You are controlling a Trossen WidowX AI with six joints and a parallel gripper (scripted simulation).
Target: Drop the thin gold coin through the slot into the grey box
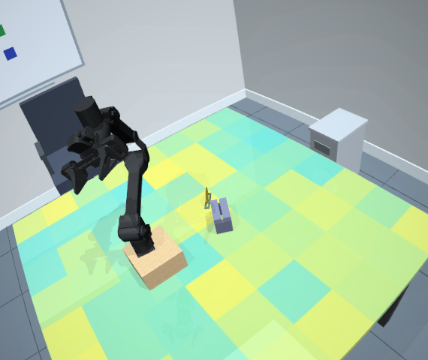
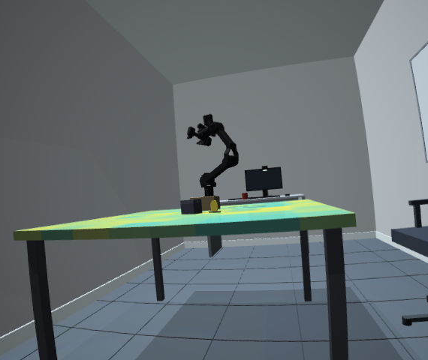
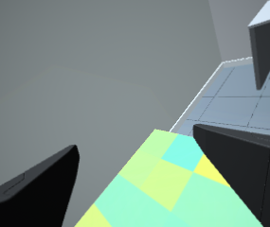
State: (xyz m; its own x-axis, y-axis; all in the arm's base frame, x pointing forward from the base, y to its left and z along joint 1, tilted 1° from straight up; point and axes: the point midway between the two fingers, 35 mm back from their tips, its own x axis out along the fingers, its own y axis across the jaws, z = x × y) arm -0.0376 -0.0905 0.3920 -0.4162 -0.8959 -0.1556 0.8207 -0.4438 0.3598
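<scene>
My gripper tip is now 440 mm above the gold coin, 360 mm short of it and 260 mm to the right of it.
</scene>
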